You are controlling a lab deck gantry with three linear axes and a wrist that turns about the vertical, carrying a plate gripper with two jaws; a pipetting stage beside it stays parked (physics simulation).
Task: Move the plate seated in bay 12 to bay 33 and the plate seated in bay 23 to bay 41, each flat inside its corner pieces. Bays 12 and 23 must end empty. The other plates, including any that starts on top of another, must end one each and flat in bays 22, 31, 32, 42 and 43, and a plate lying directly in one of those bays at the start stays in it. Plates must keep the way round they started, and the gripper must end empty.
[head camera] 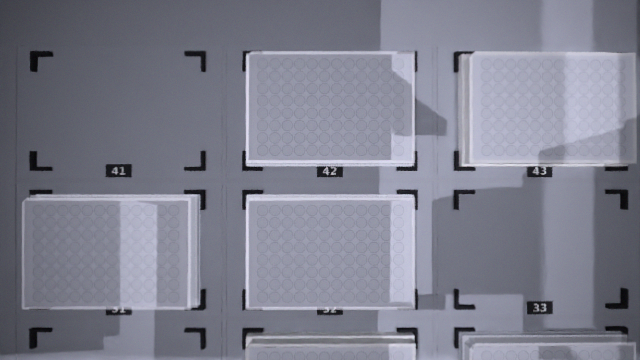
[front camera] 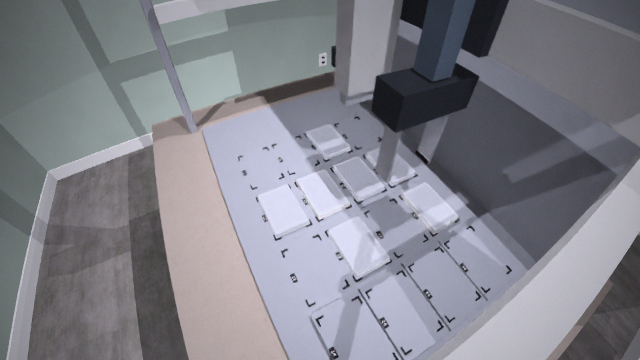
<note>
I see my gripper (front camera: 403,166), a plate (front camera: 362,253), a plate (front camera: 285,215) and a bay 34 (front camera: 453,293).
</note>
